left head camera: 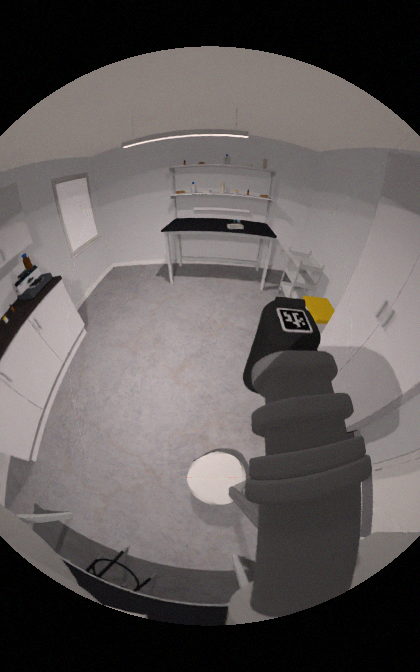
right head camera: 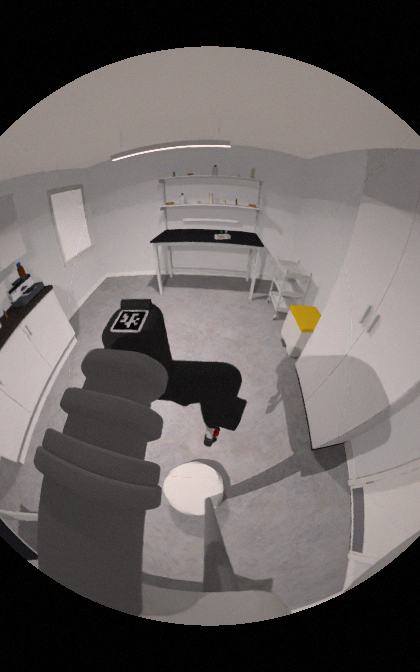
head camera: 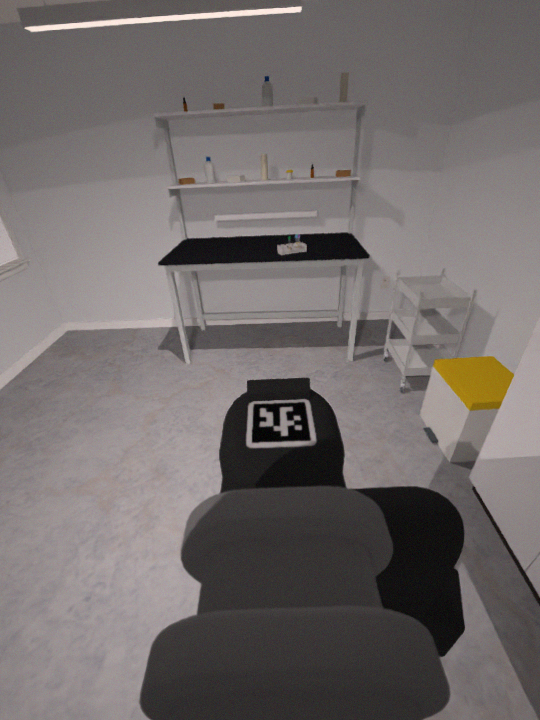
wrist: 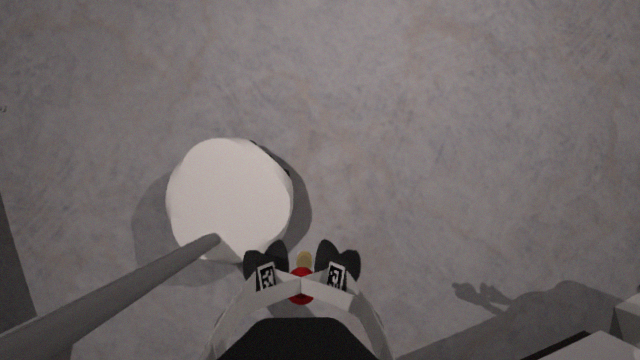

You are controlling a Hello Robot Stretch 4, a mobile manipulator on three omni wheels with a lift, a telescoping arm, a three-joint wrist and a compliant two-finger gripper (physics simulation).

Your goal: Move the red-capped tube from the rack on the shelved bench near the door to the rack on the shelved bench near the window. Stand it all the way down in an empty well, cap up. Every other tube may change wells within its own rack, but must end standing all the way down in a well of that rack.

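Frame: origin at the robot's base, x up, y right, z ahead, level; metres.
Seen in the pictures: gripper, fingertip midpoint: (wrist: 302, 259); robot's base, origin of the base link: (left head camera: 215, 476) (right head camera: 194, 487) (wrist: 237, 199).
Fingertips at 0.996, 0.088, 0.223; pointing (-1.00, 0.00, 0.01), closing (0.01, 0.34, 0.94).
Offsets run from my fingertips to a thing's top centre, as dx, dy, dz. Level surfaces: height alone.
The red-capped tube @(+0.048, +0.009, -0.002) (wrist: 301, 273) (right head camera: 216, 432) is between the fingertips of my gripper (wrist: 302, 259) (right head camera: 210, 439); its red cap is nearer the palm and its yellowish body points away from the wrist camera. The gripper is shut on it, high above the floor. Across the room, the shelved bench @(dx -0.110) (head camera: 220, 250) (left head camera: 192, 225) (right head camera: 180, 236) has a black top. A pale rack (head camera: 291, 249) (left head camera: 235, 226) (right head camera: 222, 237) stands on its right half, with green-capped and bluish-capped tubes; its wells are too small to make out. A window (left head camera: 77, 215) (right head camera: 71, 223) is left of this bench.
A white cart (head camera: 416, 325) and a yellow-lidded bin @(-0.574, +1.052, +1.326) (head camera: 473, 380) stand right of the bench, with a tall white cabinet (right head camera: 345, 345) nearer on the right. A low counter (left head camera: 47, 345) runs along the left. A white round stool (left head camera: 216, 477) (wrist: 230, 195) is close to the arm.
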